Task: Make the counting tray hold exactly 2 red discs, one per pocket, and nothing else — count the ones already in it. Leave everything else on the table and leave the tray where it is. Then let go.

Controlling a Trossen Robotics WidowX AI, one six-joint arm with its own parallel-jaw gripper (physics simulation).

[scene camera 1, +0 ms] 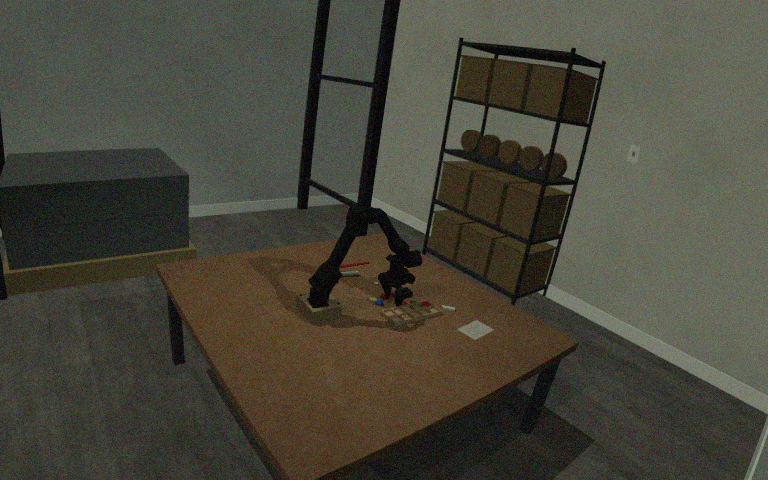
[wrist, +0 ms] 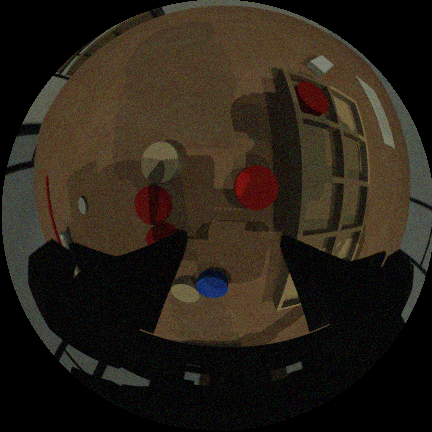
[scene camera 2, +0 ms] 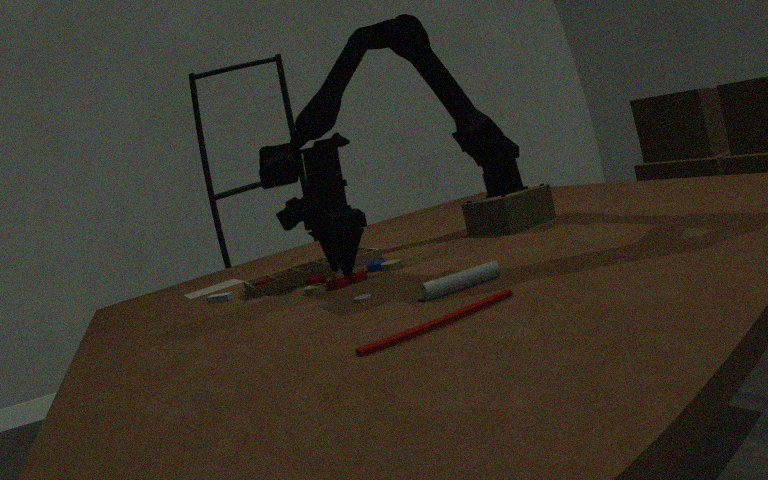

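The wooden counting tray (scene camera 1: 402,321) (wrist: 368,160) has two rows of pockets. One red disc (scene camera 1: 425,303) (wrist: 313,98) lies in an end pocket; the right finger hides some pockets in the wrist view. A second red disc (scene camera 2: 315,279) (wrist: 256,188) lies on the table beside the tray's long side. Two more red discs (wrist: 153,204) (wrist: 161,234) lie farther from the tray, the nearer one partly behind the left finger. My gripper (scene camera 1: 394,300) (scene camera 2: 342,273) (wrist: 234,238) is open and empty, low over the table between these two and the second disc.
A blue disc (scene camera 2: 375,265) (wrist: 212,284) and a cream disc (wrist: 185,292) lie side by side. Another cream disc (wrist: 159,162), a small white disc (scene camera 2: 362,298), a white block (scene camera 2: 219,297), a paper (scene camera 1: 475,329), a grey cylinder (scene camera 2: 461,280) and a red stick (scene camera 2: 433,323) are around.
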